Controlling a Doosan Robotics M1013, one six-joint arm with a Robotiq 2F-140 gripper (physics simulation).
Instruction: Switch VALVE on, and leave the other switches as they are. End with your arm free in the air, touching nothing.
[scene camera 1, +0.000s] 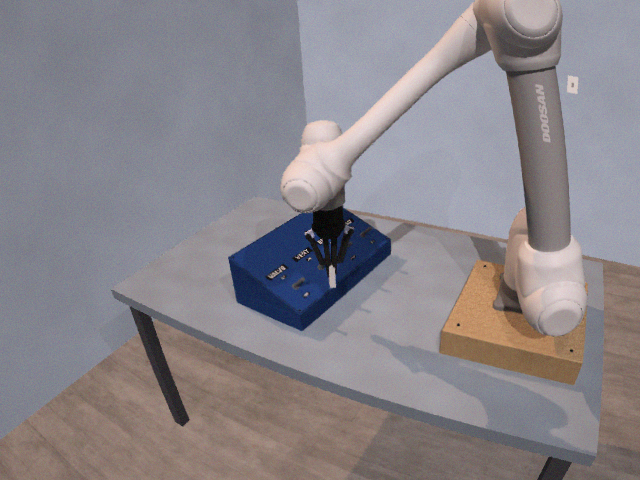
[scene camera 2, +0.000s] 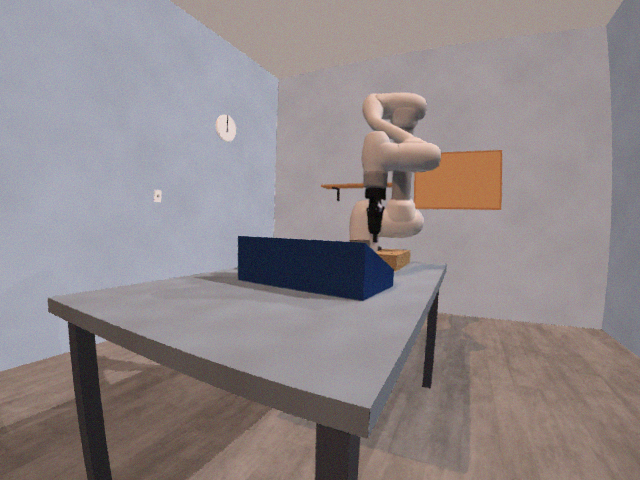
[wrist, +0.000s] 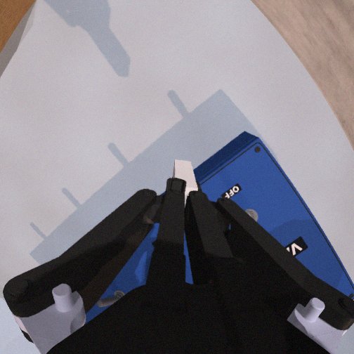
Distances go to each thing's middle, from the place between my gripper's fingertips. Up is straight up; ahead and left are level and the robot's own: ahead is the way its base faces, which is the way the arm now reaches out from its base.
Labels:
I see my gripper 15 cm short of the blue switch console (scene camera 1: 264, 272), 18 cm to the left of it and 4 cm above it.

